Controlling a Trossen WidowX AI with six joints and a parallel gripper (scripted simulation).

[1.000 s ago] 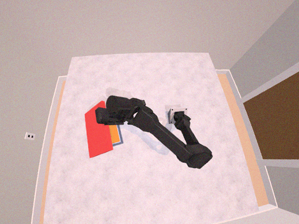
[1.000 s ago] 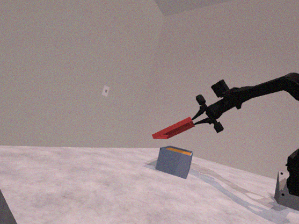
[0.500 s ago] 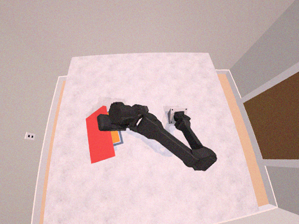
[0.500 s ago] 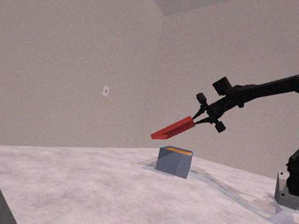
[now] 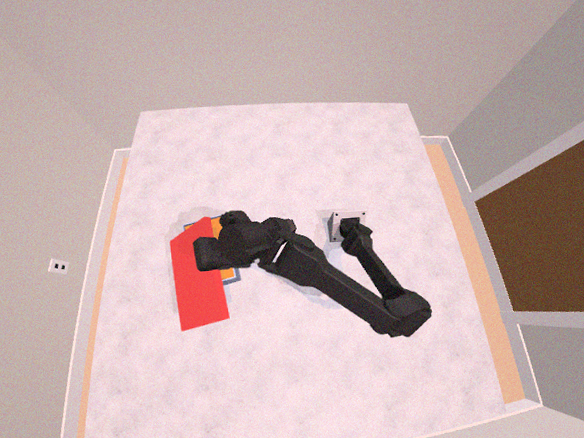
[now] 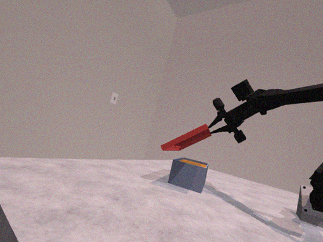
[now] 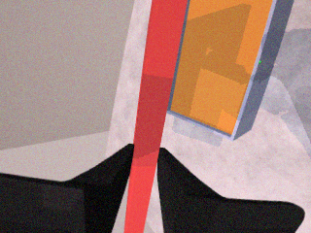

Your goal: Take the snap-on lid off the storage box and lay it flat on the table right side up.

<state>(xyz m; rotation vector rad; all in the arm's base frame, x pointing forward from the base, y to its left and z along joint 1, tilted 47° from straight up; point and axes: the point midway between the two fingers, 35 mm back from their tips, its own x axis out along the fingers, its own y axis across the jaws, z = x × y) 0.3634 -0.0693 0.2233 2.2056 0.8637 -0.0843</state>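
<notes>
The lid is 7 cm ahead of my gripper tip, 1 cm to the left of it and 5 cm below it. The rest, counted from my gripper tip: storage box 6 cm ahead, 7 cm to the right, 19 cm below.
</notes>
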